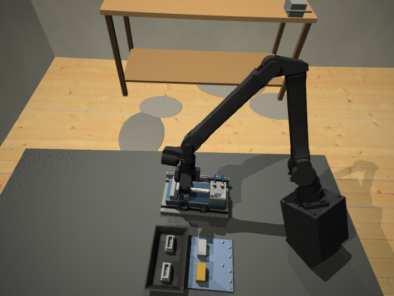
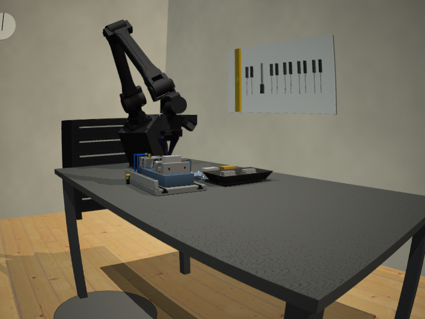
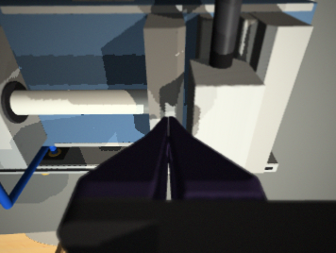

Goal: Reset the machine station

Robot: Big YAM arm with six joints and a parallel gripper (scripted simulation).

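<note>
The gray aluminum blank lies 30 mm ahead of my hand, 20 mm below it and 10 mm to the right of it. Round my hand: moving jaw (40 mm below); then fixed jaw (60 mm ahead, 40 mm below, 10 mm to the right); then work stop rod (40 mm to the left, 40 mm ahead, 30 mm below).
</note>
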